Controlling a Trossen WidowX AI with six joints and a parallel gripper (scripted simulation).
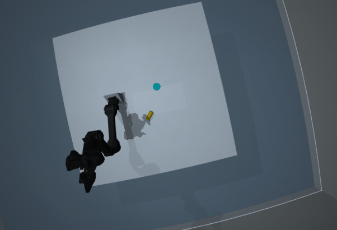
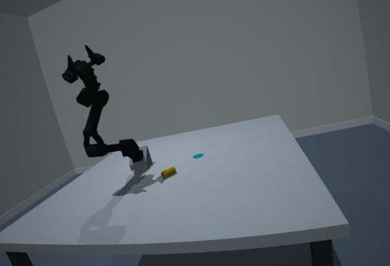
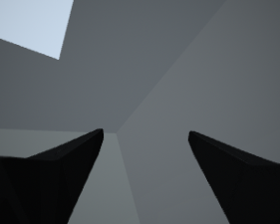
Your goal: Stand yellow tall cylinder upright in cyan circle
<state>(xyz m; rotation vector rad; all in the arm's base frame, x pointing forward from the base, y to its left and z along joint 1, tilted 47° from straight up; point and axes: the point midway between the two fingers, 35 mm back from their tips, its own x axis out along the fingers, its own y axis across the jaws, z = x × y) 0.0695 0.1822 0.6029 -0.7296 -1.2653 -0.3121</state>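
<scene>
The yellow cylinder lies 18 cm ahead of my gripper tip, 15 cm to the left of it and 63 cm below it. Also, from my gripper tip: cyan circle (29 cm ahead, 36 cm to the left, 64 cm below).
</scene>
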